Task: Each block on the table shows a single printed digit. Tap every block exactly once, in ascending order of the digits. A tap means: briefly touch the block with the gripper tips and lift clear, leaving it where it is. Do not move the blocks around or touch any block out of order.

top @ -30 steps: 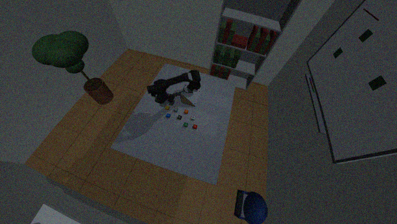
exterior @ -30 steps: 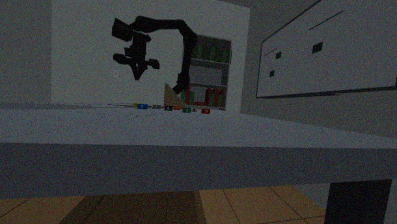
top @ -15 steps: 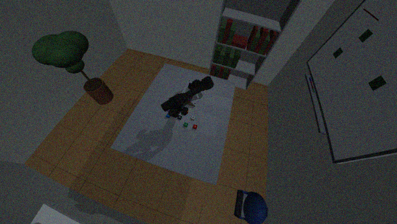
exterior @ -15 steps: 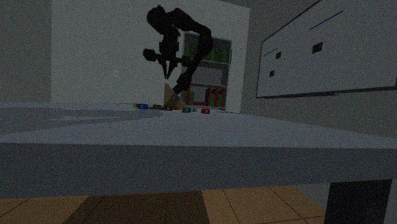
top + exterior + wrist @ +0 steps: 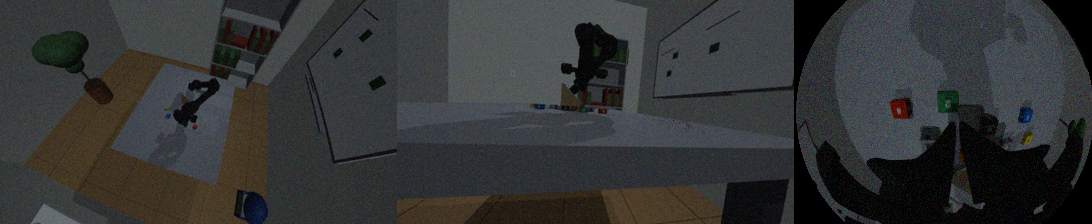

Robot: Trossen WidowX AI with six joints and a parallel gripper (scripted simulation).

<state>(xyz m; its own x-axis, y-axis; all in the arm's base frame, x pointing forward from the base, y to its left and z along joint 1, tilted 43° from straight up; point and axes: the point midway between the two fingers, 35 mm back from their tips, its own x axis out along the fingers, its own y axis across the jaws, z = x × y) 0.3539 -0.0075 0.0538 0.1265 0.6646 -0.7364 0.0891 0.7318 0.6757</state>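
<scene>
Now: the green block 10 mm to the left of my gripper tip and 70 mm below it. Round my gripper tip: white block 80 mm behind, 60 mm to the left, 70 mm below; then red block 90 mm to the left, 70 mm below; then black block 60 mm behind, 70 mm to the right, 70 mm below.
</scene>
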